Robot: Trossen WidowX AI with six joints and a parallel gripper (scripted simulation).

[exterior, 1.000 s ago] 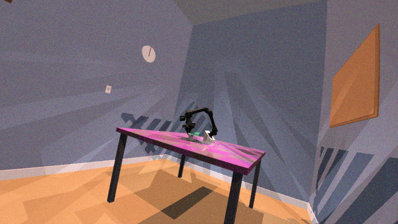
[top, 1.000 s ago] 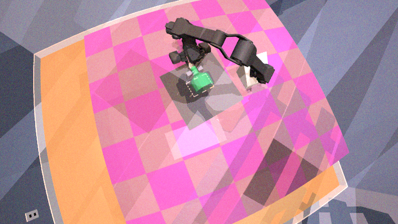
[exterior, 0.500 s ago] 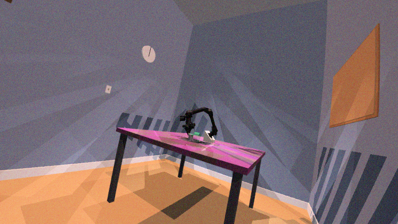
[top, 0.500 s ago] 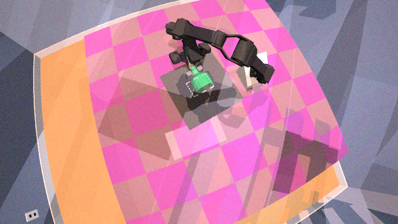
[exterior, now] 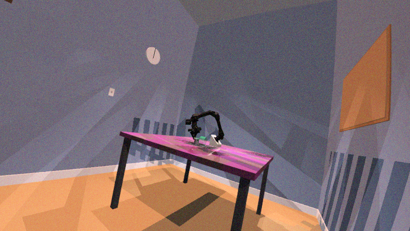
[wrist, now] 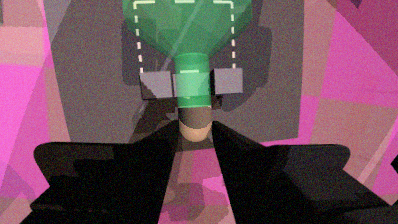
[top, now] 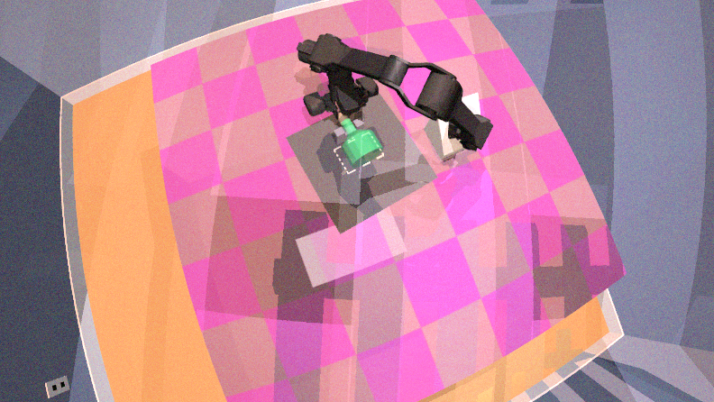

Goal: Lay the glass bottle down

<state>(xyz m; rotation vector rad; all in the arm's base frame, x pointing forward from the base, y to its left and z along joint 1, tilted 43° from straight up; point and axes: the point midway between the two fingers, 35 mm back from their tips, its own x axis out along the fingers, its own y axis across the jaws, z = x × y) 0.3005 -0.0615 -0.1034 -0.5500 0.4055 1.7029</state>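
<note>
My gripper tip is 50 mm to the right of the glass bottle and 10 mm past it. Also, from my gripper tip: dark grey mat: 110 mm to the left, 60 mm below, 30 mm behind.
</note>
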